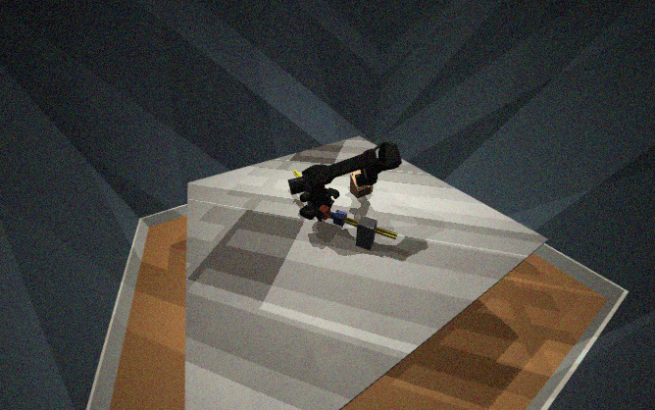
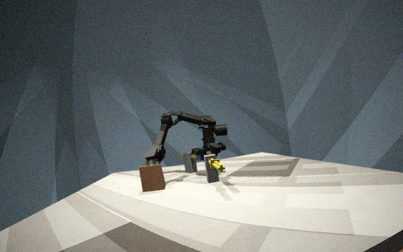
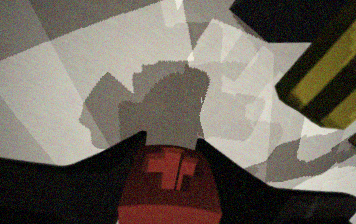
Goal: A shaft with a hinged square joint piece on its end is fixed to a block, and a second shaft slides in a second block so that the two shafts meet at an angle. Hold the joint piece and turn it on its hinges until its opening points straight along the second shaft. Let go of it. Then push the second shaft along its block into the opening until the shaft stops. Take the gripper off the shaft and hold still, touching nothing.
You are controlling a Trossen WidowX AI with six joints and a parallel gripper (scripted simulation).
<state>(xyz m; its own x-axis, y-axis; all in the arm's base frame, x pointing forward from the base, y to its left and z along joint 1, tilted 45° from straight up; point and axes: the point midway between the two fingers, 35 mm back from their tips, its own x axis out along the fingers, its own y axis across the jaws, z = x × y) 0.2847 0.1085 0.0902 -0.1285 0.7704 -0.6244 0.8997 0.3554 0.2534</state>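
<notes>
Right now the red joint piece is 10 mm behind my gripper tip, 10 mm to the left of it and 40 mm above it.
</notes>
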